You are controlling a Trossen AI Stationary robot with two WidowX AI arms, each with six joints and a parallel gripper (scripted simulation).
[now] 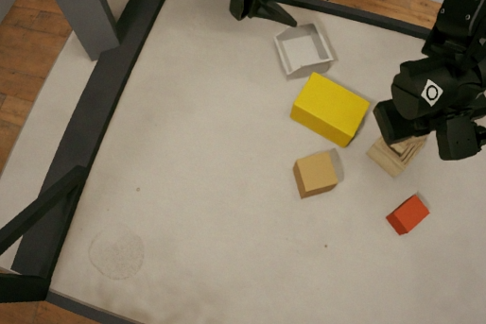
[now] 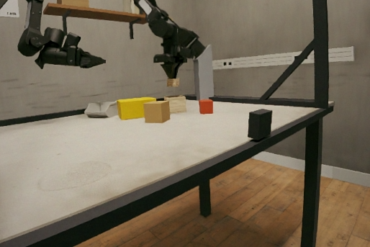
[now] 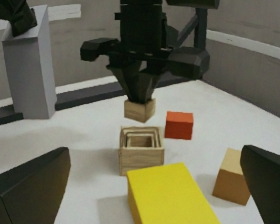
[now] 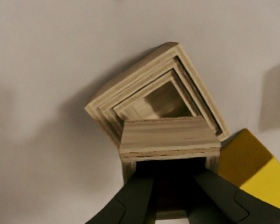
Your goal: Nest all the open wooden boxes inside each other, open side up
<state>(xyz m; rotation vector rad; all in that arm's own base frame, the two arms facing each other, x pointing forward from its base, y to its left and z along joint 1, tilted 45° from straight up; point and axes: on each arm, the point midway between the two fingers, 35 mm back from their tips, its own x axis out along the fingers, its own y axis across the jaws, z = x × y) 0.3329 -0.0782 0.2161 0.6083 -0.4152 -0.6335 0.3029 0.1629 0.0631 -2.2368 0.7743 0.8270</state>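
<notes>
The red block lies 120 mm behind my right hand, 40 mm to the right of it and 120 mm below it. Also, from my right hand: tiny wooden box: 40 mm below; then tan cube: 90 mm behind, 150 mm to the left, 110 mm below.
</notes>
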